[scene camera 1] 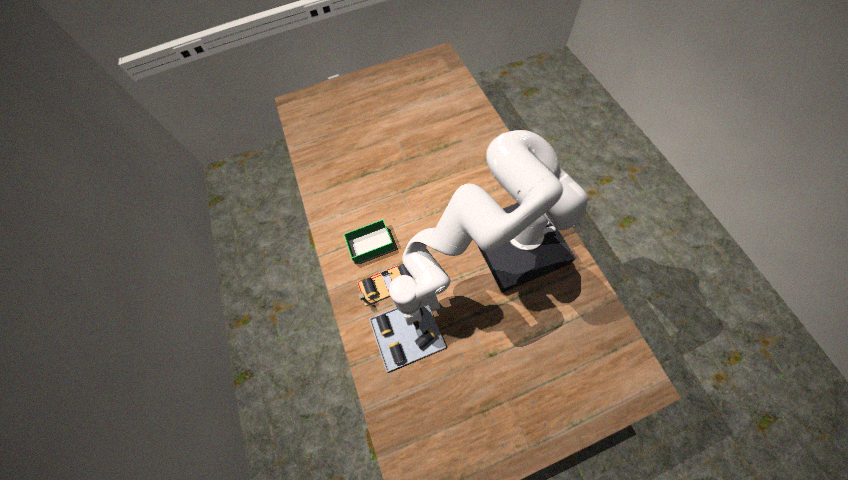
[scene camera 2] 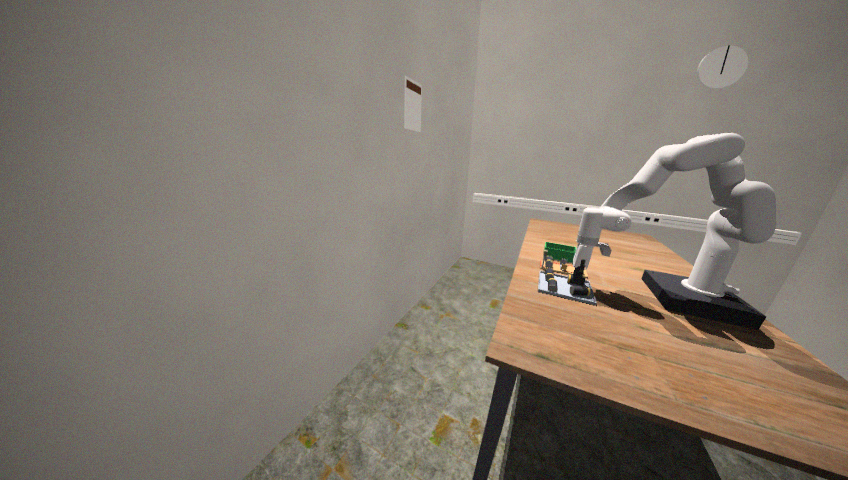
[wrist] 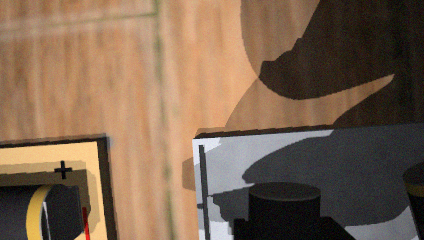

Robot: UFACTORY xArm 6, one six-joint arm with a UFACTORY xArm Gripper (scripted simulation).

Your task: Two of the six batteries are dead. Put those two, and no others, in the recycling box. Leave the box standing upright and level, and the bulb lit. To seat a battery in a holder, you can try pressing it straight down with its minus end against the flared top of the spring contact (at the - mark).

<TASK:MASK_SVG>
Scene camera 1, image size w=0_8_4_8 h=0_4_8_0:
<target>grey tray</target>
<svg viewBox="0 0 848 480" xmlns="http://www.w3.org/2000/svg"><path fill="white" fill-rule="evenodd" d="M429 305L422 307L424 315L422 316L422 321L419 322L419 330L416 330L415 325L407 325L403 313L397 307L379 314L386 314L392 331L390 334L381 336L376 321L378 315L369 318L387 372L446 348ZM399 341L406 361L395 365L389 344ZM430 329L436 338L420 350L414 341Z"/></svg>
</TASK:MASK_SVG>
